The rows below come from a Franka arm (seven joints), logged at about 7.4 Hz.
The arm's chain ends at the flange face. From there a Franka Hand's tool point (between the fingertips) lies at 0.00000 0.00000 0.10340 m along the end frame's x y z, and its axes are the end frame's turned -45 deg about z.
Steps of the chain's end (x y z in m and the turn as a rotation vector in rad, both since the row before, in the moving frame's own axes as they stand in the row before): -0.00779, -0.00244, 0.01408, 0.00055, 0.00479, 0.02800; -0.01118, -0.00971, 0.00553, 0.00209, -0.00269, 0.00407; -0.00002, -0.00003, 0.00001, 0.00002, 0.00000, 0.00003; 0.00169, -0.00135, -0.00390, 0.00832, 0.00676, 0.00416; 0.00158, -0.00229, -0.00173, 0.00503, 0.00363, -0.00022
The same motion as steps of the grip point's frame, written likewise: -0.00340, -0.00692, 0.01408, -0.00300, 0.00378, 0.02800; -0.00108, -0.01512, 0.00553, 0.00338, -0.00042, 0.00407; 0.00001, -0.00004, 0.00001, 0.00001, 0.00001, 0.00003; 0.00325, 0.00013, -0.00391, 0.00110, 0.01066, 0.00416; 0.00337, -0.00060, -0.00173, 0.00099, 0.00612, -0.00022
